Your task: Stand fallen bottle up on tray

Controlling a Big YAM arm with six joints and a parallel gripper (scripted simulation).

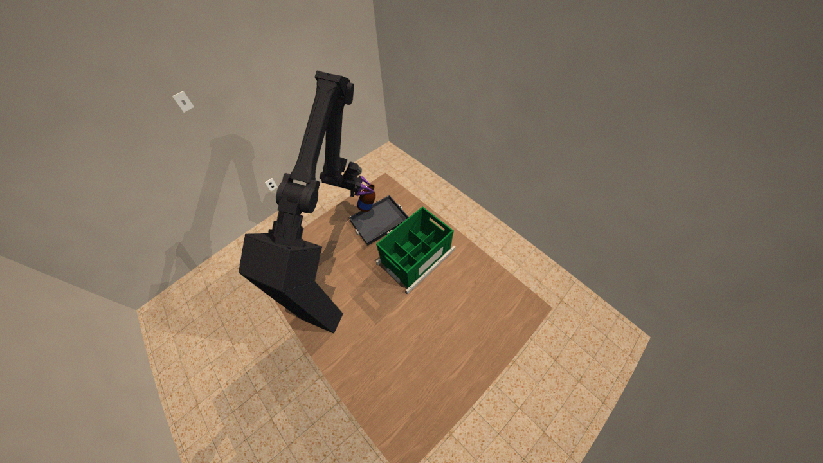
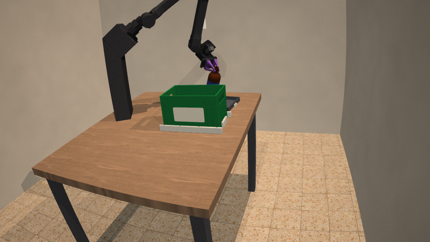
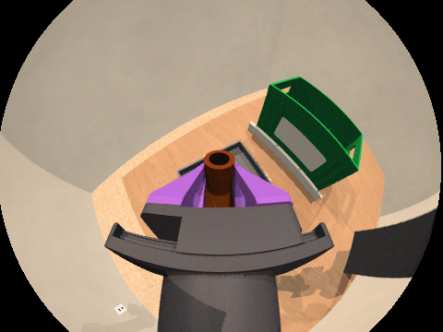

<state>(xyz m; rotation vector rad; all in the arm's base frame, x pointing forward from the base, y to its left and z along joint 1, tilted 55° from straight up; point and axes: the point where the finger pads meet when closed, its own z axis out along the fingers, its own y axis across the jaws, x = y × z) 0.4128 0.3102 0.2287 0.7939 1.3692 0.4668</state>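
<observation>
The brown bottle lies 50 mm below my hand and 30 mm behind it. The rest, counted from my hand: green crate: 300 mm to the right, 120 mm ahead, 110 mm below; tray: 190 mm below, 40 mm to the right.
</observation>
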